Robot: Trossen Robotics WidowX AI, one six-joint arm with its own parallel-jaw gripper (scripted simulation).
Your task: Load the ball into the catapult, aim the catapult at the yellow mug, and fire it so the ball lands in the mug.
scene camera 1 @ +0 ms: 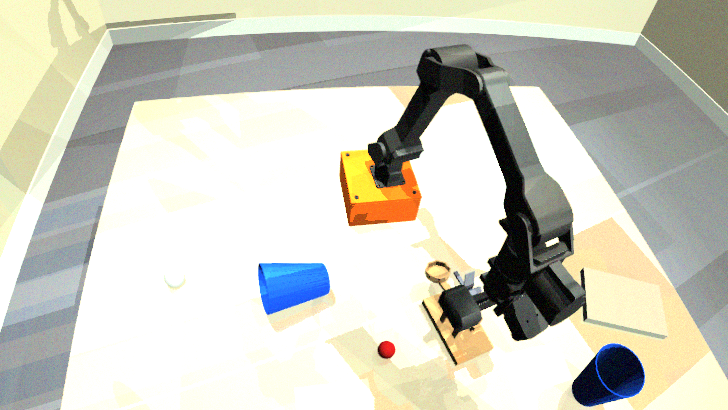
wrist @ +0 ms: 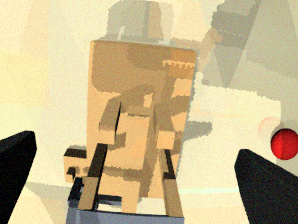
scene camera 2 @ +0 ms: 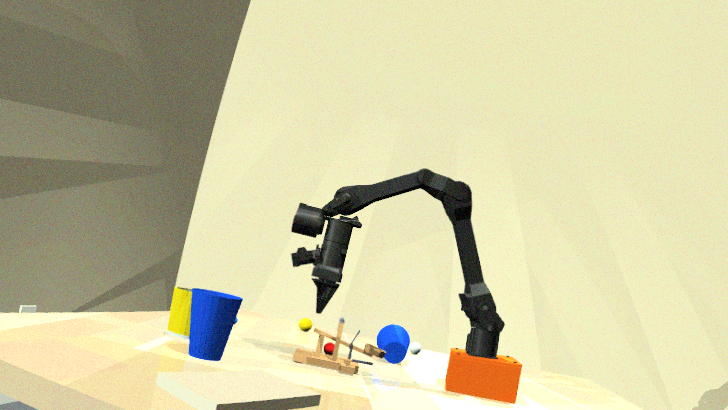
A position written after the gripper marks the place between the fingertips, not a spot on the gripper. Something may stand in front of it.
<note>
The gripper [scene camera 1: 483, 317] is open, holding nothing. Also in view: a wooden catapult [scene camera 1: 463, 346], a blue cup [scene camera 1: 282, 285], a blue cup [scene camera 2: 213, 314], a flat white slab [scene camera 1: 612, 301] and a yellow mug [scene camera 2: 179, 322].
The wooden catapult is seen too in the wrist view [wrist: 138, 94] and in scene camera 2 [scene camera 2: 346, 365]. The gripper shows as well in the wrist view [wrist: 137, 151] and in scene camera 2 [scene camera 2: 319, 312]. The wrist view does not show the flat white slab: it is out of frame. Scene camera 1 does not show the yellow mug: it is out of frame.
</note>
